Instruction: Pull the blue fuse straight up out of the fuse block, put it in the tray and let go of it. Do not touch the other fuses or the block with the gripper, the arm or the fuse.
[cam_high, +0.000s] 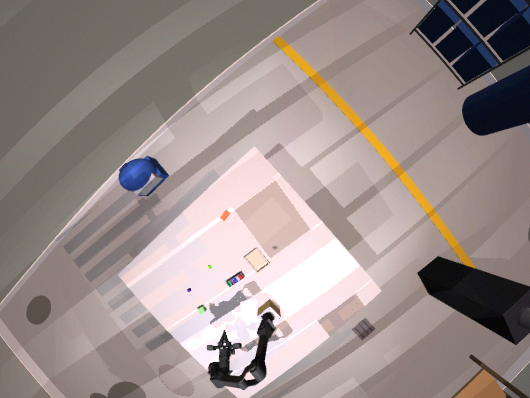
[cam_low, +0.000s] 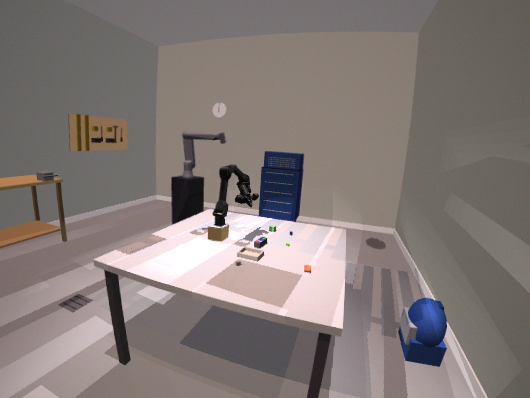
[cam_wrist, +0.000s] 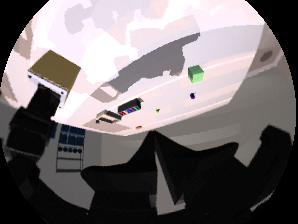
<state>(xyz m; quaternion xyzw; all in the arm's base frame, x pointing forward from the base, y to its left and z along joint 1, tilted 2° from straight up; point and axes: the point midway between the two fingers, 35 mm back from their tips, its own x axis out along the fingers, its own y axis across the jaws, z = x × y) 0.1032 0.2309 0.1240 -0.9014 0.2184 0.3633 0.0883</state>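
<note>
The blue fuse is 170 mm to the right of my gripper tip, 170 mm below it and 170 mm ahead of it. From my gripper tip the other things lie so: green fuse (170 mm below, 170 mm ahead, 130 mm to the right); then green piece (180 mm below, 140 mm to the left, 120 mm ahead); then purple fuse (170 mm below, 170 mm ahead, 150 mm to the right).
</note>
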